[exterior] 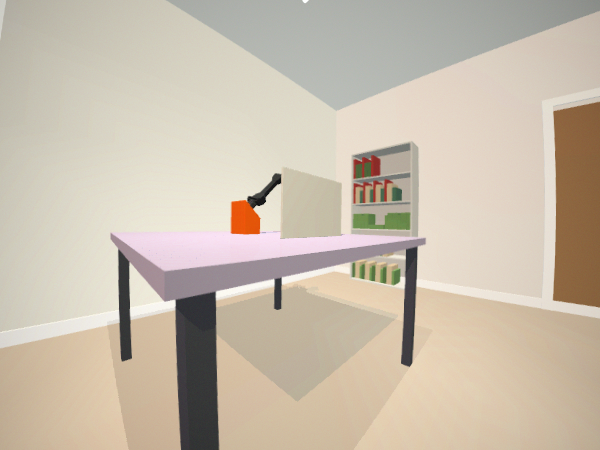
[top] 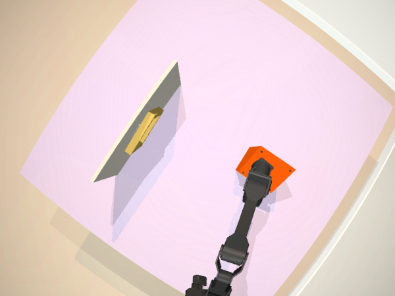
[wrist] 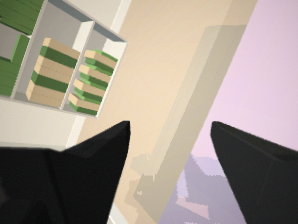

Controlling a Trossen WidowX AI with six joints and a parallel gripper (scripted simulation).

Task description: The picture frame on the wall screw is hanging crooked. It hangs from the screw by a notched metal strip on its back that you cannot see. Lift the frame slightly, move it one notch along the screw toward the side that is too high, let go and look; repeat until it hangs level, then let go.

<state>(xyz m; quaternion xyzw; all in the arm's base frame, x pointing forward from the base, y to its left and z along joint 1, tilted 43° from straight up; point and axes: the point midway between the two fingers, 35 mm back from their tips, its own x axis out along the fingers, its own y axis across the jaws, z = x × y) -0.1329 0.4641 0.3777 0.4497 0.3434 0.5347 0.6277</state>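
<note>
Right now my gripper tip is 55 cm short of the picture frame, 47 cm to the left of it and 8 cm below it. Also, from my gripper tip: wall panel 56 cm ahead, 47 cm to the right, 7 cm above.
</note>
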